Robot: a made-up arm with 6 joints. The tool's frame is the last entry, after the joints.
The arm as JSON. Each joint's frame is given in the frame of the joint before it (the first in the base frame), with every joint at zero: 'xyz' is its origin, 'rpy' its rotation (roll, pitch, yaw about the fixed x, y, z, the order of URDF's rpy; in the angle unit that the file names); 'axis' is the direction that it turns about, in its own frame. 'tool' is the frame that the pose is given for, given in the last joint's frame.
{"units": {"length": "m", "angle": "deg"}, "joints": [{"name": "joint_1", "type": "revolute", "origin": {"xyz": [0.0, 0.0, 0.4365], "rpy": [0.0, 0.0, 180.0]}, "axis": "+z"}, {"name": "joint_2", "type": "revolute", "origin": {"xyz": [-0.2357, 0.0, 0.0], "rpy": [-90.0, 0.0, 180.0]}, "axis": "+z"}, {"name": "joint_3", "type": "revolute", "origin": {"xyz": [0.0, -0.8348, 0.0], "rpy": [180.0, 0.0, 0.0]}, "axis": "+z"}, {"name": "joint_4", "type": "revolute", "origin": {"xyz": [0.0, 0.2, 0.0], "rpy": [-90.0, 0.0, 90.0]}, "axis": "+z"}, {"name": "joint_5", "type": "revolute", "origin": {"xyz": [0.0, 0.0, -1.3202], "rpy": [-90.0, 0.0, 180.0]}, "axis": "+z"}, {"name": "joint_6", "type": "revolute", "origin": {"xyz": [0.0, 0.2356, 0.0], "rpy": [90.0, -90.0, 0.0]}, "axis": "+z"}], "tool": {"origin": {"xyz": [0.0, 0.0, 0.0], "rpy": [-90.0, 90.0, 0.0]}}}
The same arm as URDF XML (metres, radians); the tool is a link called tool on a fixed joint. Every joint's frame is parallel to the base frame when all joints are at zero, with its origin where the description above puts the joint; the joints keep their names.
<robot name="arm">
<joint name="joint_1" type="continuous"><parent link="base"/><child link="link1"/><origin xyz="0 0 0.4365"/><axis xyz="0 0 1"/></joint>
<joint name="joint_2" type="continuous"><parent link="link1"/><child link="link2"/><origin xyz="0.2357 0 0"/><axis xyz="0 1 0"/></joint>
<joint name="joint_3" type="continuous"><parent link="link2"/><child link="link3"/><origin xyz="0 0 0.8348"/><axis xyz="0 -1 0"/></joint>
<joint name="joint_4" type="continuous"><parent link="link3"/><child link="link4"/><origin xyz="0 0 0.2"/><axis xyz="-1 0 0"/></joint>
<joint name="joint_5" type="continuous"><parent link="link4"/><child link="link5"/><origin xyz="1.3202 0 0"/><axis xyz="0 -1 0"/></joint>
<joint name="joint_6" type="continuous"><parent link="link5"/><child link="link6"/><origin xyz="0.2356 0 0"/><axis xyz="-1 0 0"/></joint>
<joint name="tool_joint" type="fixed"><parent link="link6"/><child link="tool"/><origin xyz="0 0 0"/></joint>
<link name="base"/>
<link name="link1"/>
<link name="link2"/>
<link name="link3"/>
<link name="link4"/>
<link name="link5"/>
<link name="link6"/>
<link name="tool"/>
</robot>

